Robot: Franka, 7 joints.
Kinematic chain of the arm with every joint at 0, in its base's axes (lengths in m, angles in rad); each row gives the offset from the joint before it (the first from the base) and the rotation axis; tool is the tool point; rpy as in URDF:
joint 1: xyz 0 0 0.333 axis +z
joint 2: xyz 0 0 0 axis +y
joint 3: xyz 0 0 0.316 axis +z
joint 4: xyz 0.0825 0 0 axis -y
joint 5: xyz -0.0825 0 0.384 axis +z
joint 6: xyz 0 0 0 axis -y
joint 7: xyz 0.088 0 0 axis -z
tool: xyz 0 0 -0.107 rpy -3.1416 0 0
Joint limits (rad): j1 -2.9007..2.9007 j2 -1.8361..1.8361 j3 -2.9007..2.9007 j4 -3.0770..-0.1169 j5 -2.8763..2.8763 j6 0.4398..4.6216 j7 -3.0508..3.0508
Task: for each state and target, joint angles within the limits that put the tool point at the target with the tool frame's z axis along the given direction. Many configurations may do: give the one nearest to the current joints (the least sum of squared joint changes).
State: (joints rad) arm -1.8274 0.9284 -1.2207 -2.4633 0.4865 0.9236 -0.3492
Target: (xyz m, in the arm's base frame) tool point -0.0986 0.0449 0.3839 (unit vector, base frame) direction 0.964 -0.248 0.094
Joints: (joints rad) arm -1.2567 1.4578 -1.7919 -2.9886 -0.2921 0.8519 -0.3492
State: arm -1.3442 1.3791 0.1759 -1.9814 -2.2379 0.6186 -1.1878
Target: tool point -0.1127 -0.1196 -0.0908 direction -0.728 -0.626 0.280
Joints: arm -1.6765 1.5552 0.0712 -2.4277 -1.9067 0.7406 -1.1878
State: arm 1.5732 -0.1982 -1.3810 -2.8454 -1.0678 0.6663 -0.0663
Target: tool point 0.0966 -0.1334 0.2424 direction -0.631 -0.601 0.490
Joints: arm 1.4778 -0.3169 -1.8013 -3.0159 -1.0203 0.7647 -0.0663
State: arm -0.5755 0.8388 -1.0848 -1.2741 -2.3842 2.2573 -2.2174
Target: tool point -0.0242 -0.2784 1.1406 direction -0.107 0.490 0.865
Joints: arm -0.6655 0.1802 -1.4237 -0.5292 -2.5603 2.0665 -2.2174
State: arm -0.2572 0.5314 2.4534 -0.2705 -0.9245 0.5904 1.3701
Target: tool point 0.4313 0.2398 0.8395 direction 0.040 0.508 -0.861
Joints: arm -0.3291 0.9878 2.4318 -1.0097 -1.1062 1.1011 1.3701
